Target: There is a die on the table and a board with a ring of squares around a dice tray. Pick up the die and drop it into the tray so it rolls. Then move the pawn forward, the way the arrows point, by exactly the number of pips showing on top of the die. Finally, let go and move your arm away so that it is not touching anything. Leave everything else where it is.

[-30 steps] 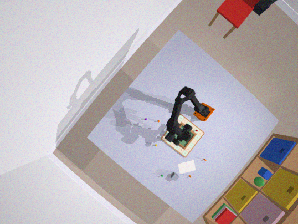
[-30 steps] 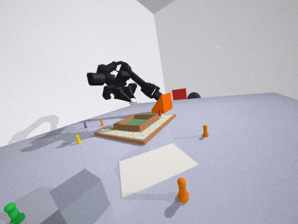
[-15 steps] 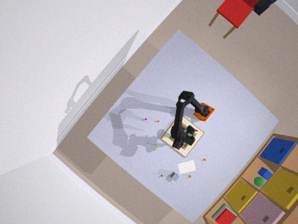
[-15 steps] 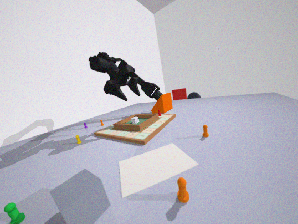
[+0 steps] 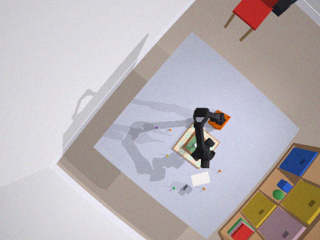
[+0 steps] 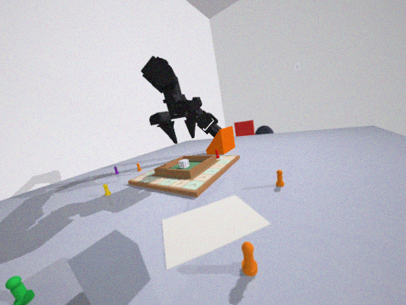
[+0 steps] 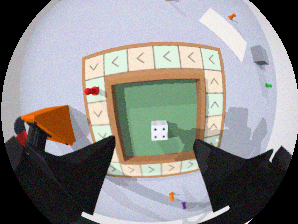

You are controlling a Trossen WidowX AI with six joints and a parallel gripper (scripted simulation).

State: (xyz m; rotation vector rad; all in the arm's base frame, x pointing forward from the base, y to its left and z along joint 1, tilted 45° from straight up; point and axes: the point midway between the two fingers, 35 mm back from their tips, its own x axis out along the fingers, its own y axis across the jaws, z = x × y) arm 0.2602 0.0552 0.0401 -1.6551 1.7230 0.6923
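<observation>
My gripper tip is 11 cm past the red pawn, 5 cm to the right of it and 8 cm above it. Round my gripper tip: white die: 1 cm ahead, 2 cm to the right, 8 cm below; dice tray: 1 cm ahead, 1 cm to the right, 10 cm below; yellow pawn: 23 cm ahead, 13 cm to the right, 9 cm below.
</observation>
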